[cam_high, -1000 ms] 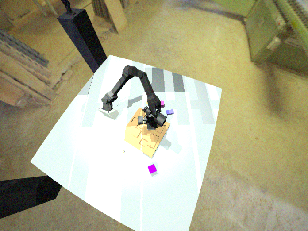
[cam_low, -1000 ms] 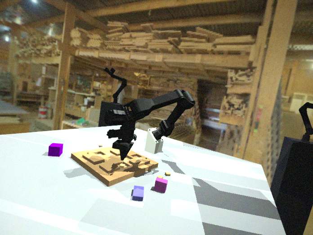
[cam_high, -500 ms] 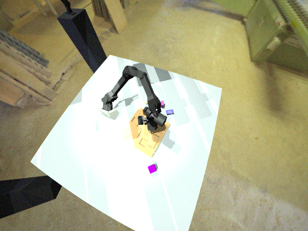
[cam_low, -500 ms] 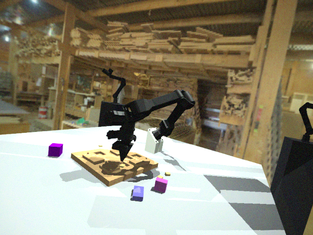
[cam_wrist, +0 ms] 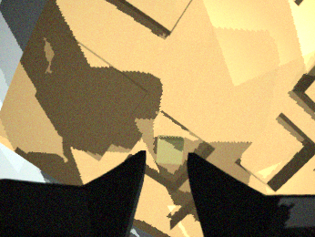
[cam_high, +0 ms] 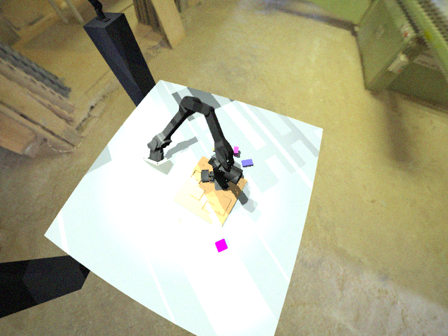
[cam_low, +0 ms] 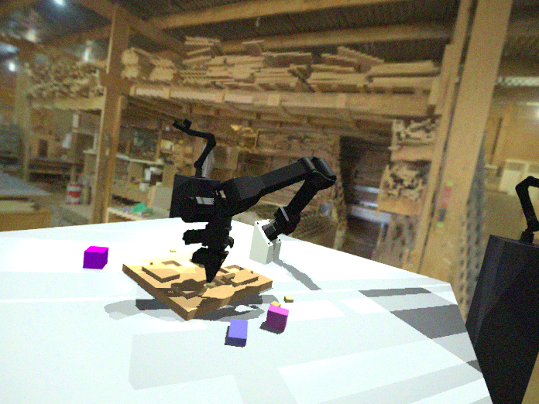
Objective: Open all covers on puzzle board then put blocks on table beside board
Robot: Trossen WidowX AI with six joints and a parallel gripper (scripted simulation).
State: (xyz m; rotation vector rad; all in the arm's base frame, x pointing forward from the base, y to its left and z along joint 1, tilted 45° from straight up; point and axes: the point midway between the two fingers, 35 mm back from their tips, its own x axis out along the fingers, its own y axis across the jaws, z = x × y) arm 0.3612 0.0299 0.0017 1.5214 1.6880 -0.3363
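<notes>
My gripper tip is 2 cm past the tan puzzle board, 5 cm to the left of it and 1 cm above it. From my gripper tip the other things lie so: pink block: 2 cm ahead, 20 cm to the left, 1 cm below; purple block: 11 cm ahead, 30 cm to the right, 1 cm below; lavender block: 10 cm ahead, 16 cm to the left, 2 cm below.
</notes>
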